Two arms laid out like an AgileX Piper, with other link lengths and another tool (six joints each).
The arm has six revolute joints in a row. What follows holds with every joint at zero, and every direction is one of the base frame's. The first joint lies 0.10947 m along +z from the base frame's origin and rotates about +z. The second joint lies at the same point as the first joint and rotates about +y. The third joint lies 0.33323 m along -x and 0.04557 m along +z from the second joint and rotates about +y. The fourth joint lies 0.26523 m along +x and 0.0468 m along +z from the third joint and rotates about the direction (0.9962, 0, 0.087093). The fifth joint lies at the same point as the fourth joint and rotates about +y. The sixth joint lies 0.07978 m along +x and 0.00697 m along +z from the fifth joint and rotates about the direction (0.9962, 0, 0.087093). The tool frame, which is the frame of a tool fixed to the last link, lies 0.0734 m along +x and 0.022 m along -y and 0.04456 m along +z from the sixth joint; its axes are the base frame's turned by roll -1.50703, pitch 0.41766 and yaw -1.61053 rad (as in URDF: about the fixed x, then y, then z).
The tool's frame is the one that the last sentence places.
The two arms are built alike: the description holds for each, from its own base.
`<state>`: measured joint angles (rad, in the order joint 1, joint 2, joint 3, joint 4, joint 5, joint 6); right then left.
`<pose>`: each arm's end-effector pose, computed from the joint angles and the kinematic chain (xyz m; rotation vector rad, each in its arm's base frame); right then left.
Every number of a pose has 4 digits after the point. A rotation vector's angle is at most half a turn.
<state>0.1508 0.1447 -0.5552 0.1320 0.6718 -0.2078 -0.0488 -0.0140 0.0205 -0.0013 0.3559 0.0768</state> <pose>0.0639 0.0047 0.3642 -1.1970 1.3861 -0.7861 0.0914 -0.0294 0.1876 -0.9296 1.7320 -0.8211</pose>
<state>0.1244 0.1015 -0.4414 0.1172 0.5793 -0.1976 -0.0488 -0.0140 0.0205 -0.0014 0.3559 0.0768</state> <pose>0.0701 0.0007 0.3372 -1.1549 1.4018 -0.8237 0.0914 -0.0294 0.1876 -0.9297 1.7320 -0.8212</pose>
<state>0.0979 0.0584 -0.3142 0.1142 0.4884 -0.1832 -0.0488 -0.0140 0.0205 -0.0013 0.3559 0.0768</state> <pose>0.0773 -0.0028 0.3036 -1.1162 1.4297 -0.8406 0.0914 -0.0294 0.1876 -0.9296 1.7320 -0.8211</pose>
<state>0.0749 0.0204 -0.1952 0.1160 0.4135 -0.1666 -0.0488 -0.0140 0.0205 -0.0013 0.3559 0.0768</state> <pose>0.0834 -0.0061 0.2694 -1.0853 1.4647 -0.8437 0.0914 -0.0294 0.1876 -0.9296 1.7320 -0.8211</pose>
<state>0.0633 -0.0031 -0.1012 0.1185 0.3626 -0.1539 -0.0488 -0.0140 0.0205 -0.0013 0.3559 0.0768</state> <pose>0.0883 -0.0082 0.2400 -1.0740 1.4991 -0.8354 0.0914 -0.0294 0.1876 -0.9296 1.7320 -0.8211</pose>
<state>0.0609 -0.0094 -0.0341 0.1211 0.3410 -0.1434 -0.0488 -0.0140 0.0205 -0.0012 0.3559 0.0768</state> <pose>0.0924 -0.0089 0.2154 -1.0844 1.5400 -0.8135 0.0914 -0.0294 0.1876 -0.9296 1.7320 -0.8210</pose>
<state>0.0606 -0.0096 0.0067 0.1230 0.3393 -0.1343 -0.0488 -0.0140 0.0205 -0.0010 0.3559 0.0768</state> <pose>0.0946 -0.0092 0.1981 -1.0988 1.5769 -0.7907 0.0914 -0.0294 0.1876 -0.9294 1.7321 -0.8208</pose>
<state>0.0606 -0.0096 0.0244 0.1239 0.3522 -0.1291 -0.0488 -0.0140 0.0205 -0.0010 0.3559 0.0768</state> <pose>0.0953 -0.0090 0.1883 -1.1132 1.6035 -0.7734 0.0914 -0.0294 0.1876 -0.9294 1.7321 -0.8208</pose>
